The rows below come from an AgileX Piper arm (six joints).
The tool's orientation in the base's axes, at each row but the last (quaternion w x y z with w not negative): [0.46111, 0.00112, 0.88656, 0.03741]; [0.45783, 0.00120, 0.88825, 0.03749]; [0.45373, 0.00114, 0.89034, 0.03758]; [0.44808, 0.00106, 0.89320, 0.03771]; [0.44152, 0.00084, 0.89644, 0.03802]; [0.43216, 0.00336, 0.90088, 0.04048]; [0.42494, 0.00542, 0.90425, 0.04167]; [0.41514, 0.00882, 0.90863, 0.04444]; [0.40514, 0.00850, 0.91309, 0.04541]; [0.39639, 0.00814, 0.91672, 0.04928]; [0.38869, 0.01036, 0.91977, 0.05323]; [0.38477, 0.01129, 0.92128, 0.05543]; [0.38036, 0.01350, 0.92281, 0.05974]
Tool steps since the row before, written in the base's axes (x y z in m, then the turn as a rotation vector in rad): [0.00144, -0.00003, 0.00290, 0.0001, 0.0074, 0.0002]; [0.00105, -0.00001, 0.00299, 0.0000, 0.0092, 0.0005]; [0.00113, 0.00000, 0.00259, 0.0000, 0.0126, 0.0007]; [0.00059, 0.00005, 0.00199, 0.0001, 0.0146, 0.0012]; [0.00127, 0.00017, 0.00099, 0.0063, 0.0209, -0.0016]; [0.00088, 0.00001, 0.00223, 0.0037, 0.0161, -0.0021]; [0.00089, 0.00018, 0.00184, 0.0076, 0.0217, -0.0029]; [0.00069, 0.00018, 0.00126, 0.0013, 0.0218, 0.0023]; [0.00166, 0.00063, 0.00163, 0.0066, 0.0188, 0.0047]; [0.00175, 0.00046, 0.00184, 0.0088, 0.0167, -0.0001]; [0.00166, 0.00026, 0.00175, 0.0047, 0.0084, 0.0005]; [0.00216, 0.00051, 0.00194, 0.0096, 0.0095, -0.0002]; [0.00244, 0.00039, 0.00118, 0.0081, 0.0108, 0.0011]
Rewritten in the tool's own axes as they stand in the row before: [-0.00320, 0.00012, -0.00048, 0.0000, 0.0074, 0.0005]; [-0.00304, 0.00016, -0.00087, -0.0001, 0.0092, 0.0003]; [-0.00276, 0.00014, -0.00060, -0.0001, 0.0126, 0.0004]; [-0.00194, 0.00017, -0.00071, -0.0005, 0.0146, 0.0003]; [-0.00155, 0.00020, 0.00042, -0.0018, 0.0205, 0.0074]; [-0.00229, 0.00015, -0.00070, 0.0000, 0.0158, 0.0053]; [-0.00197, 0.00030, -0.00047, -0.0016, 0.0212, 0.0092]; [-0.00139, 0.00028, -0.00029, -0.0014, 0.0219, 0.0011]; [-0.00229, 0.00074, 0.00019, -0.0069, 0.0190, 0.0032]; [-0.00251, 0.00059, 0.00006, -0.0051, 0.0164, 0.0079]; [-0.00239, 0.00041, 0.00000, -0.0031, 0.0083, 0.0038]; [-0.00286, 0.00067, 0.00023, -0.0060, 0.0092, 0.0078]; [-0.00253, 0.00048, 0.00093, -0.0058, 0.0107, 0.0060]
